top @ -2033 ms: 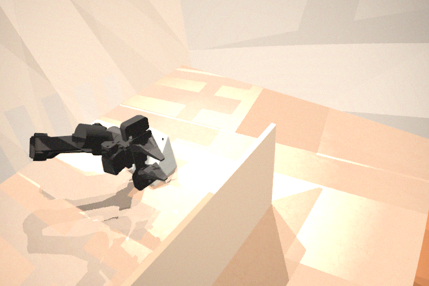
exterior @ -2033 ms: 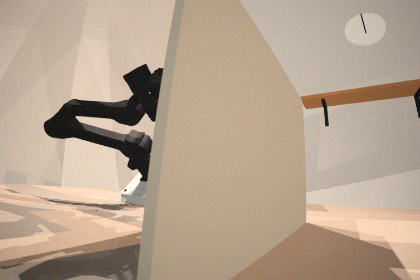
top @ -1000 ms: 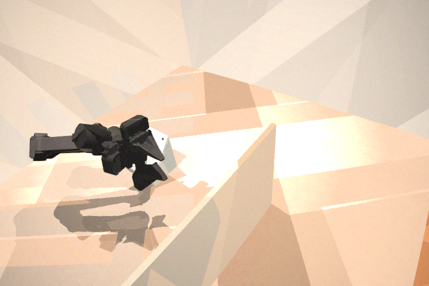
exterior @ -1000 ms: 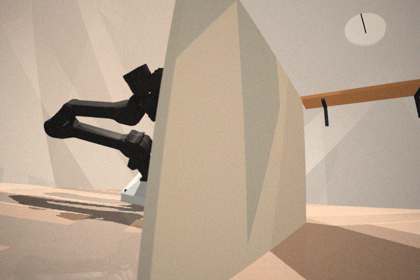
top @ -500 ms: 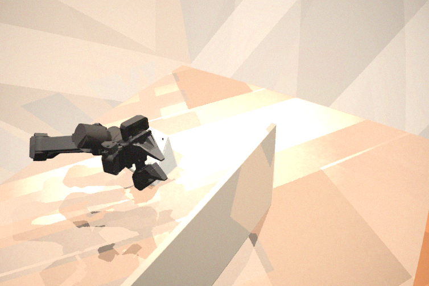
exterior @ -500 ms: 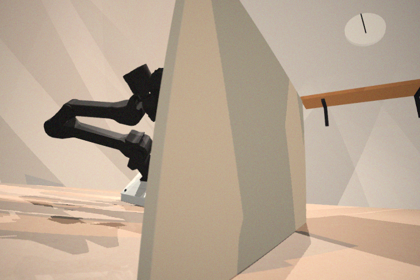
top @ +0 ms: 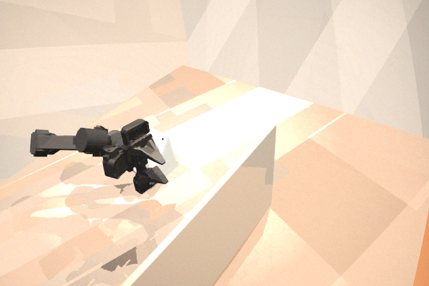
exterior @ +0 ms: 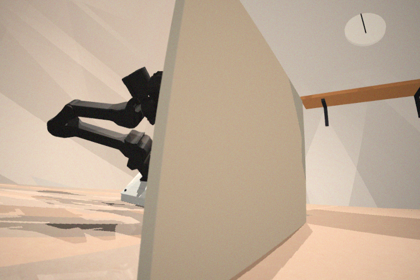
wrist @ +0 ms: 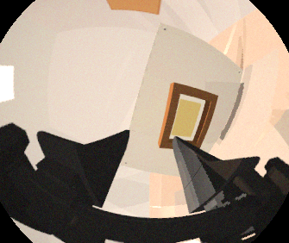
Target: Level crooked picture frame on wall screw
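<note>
The picture frame is 120 mm ahead of my gripper tip, 20 mm to the right of it and 100 mm below it. Round my gripper tip: wall panel 130 mm ahead, 20 mm to the right, 110 mm below.
</note>
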